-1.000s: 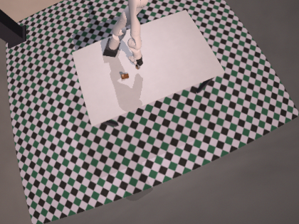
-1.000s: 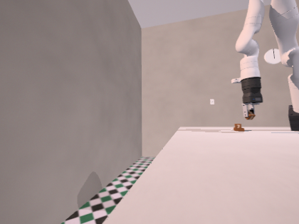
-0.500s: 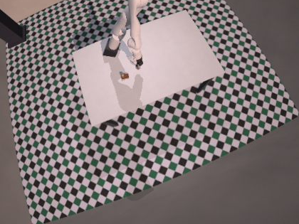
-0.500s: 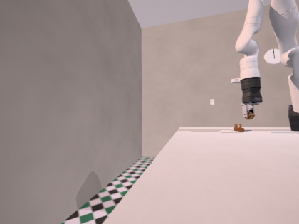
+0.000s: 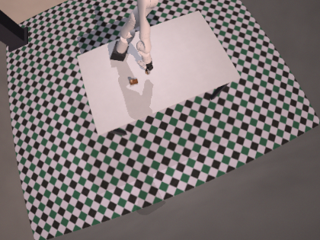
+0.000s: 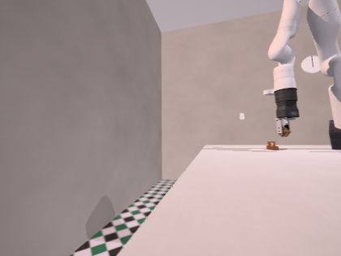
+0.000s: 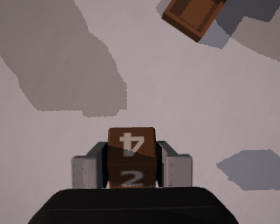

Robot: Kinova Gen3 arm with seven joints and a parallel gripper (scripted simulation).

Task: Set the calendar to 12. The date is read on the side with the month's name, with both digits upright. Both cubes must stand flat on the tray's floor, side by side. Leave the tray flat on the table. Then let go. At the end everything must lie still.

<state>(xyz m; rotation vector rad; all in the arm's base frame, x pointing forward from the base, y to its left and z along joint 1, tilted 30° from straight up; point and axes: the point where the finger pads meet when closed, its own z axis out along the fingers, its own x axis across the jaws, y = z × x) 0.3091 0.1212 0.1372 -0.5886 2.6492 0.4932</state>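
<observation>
Right now my hand is 150 mm to the left of the brown wooden tray, 90 mm above it and 10 mm short of it. The rest, counted from my hand: brown cube 10 mm below.
</observation>
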